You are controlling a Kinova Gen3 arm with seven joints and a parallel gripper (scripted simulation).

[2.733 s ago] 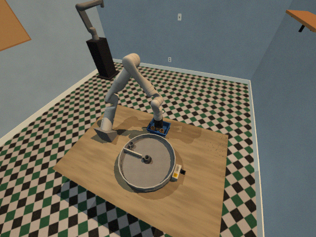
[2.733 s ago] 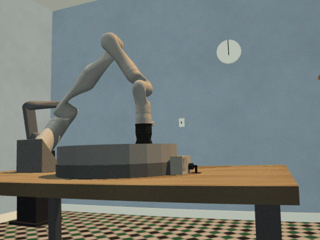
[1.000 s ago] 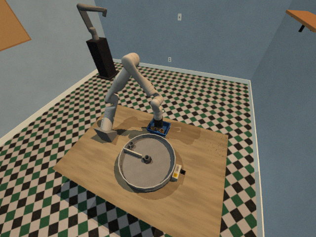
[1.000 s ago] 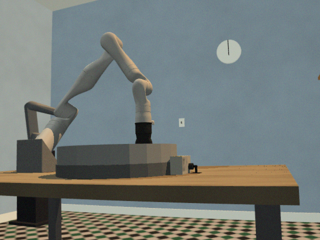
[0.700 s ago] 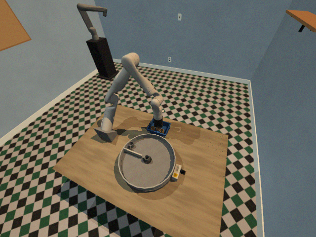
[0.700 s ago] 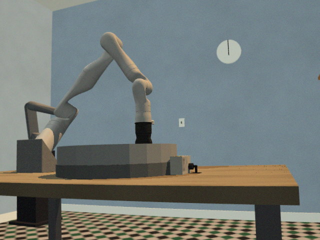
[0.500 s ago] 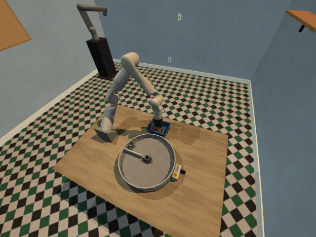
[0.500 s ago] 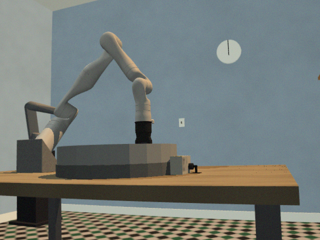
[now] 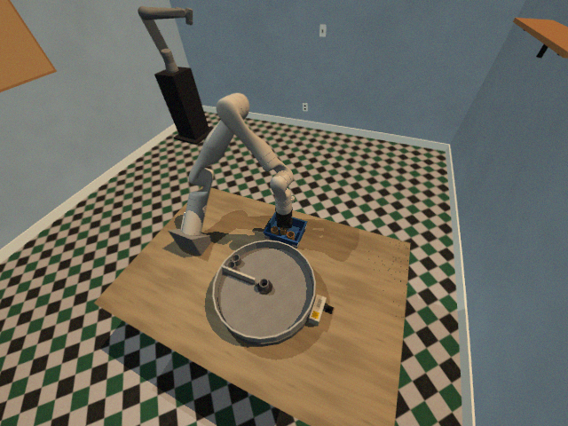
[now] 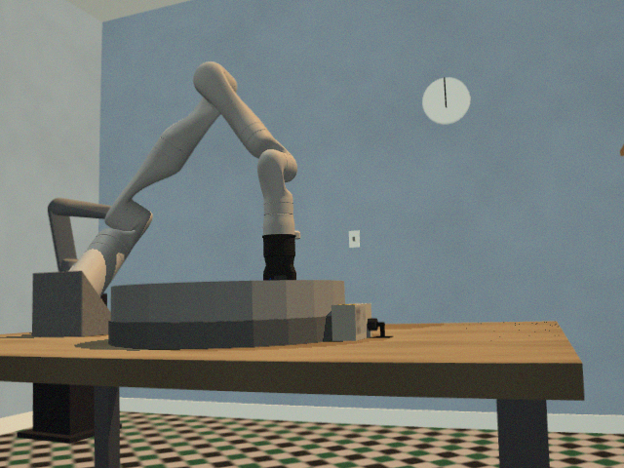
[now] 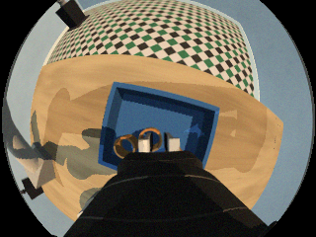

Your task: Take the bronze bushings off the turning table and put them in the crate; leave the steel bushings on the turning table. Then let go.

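Right now my hand is 3 cm above the blue crate. The rest, counted from my hand: grey turning table: 33 cm to the right, 6 cm ahead.
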